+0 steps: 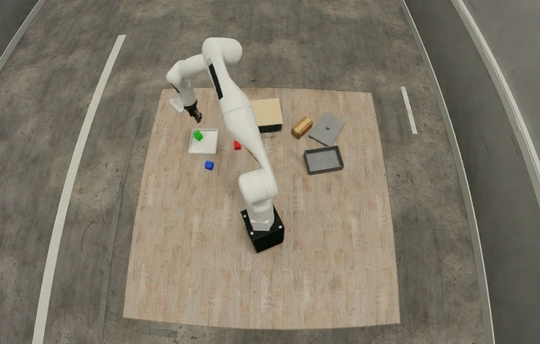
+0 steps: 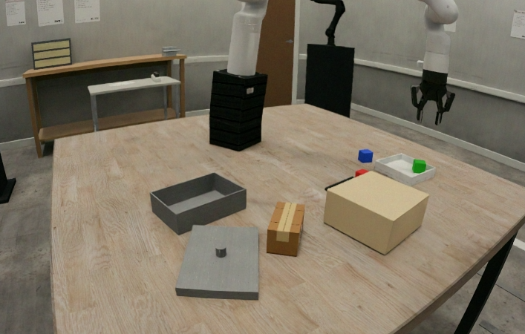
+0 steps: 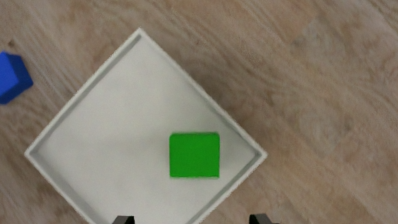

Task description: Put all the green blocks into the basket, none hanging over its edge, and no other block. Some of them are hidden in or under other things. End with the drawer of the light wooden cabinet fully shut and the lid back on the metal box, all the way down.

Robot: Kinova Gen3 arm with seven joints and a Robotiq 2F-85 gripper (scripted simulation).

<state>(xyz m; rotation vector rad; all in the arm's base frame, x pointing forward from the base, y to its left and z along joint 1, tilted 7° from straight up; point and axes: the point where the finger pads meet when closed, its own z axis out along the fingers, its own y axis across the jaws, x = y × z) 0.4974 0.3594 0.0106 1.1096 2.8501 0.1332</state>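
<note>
The lid lies 680 mm to the right of my hand, 170 mm below it and 80 mm ahead of it. From my hand the other things lie so: white basket: 170 mm below, 40 mm behind, 20 mm to the right; red block: 200 mm to the right, 170 mm below, 60 mm behind; drawer: 340 mm to the right, 150 mm below, 100 mm ahead.
</note>
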